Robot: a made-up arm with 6 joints.
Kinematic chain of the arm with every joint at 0, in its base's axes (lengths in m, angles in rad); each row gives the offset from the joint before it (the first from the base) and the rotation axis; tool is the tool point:
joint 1: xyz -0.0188 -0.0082 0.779 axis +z
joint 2: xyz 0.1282 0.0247 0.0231 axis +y
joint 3: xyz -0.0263 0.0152 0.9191 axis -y
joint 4: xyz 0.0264 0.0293 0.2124 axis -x
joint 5: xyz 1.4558 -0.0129 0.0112 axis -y
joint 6: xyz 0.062 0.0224 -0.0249 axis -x
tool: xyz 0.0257 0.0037 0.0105
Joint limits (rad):
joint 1: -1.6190..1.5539
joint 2: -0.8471..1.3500
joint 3: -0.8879..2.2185
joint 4: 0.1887..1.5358
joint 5: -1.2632..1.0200
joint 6: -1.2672..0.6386
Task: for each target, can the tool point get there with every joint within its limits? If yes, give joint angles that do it. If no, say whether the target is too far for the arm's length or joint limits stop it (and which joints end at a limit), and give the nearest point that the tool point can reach.
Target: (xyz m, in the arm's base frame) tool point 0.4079 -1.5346 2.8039
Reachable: yes | joints -1.3227 0.8051 1.7070 1.1894 -0.3421 -1.0419
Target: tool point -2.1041 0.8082 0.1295
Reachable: no: joint limits stop it (at a limit: joint 2, joint 3, joint 4, joint 5) | nearest point -2.0094 0.7711 1.2204 | short by 1.096 m
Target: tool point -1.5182 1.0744 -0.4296
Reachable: no: joint limits stop it (at a limit: joint 1, joint 5) | nearest point -0.1496 1.0513 -0.4296 | short by 1.369 m
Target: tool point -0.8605 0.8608 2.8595
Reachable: yes | joints -0.7869 -0.5266 1.5237 1.0783 -0.8911 0.1158
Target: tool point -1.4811 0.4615 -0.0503
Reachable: no: joint limits stop it (at a limit: joint 1, joint 3, joint 5) | nearest point -0.1583 0.5103 -0.2418 | short by 1.337 m
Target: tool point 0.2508 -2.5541 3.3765
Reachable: no: too far | nearest point 0.1761 -1.8492 2.6260 | short by 1.032 m
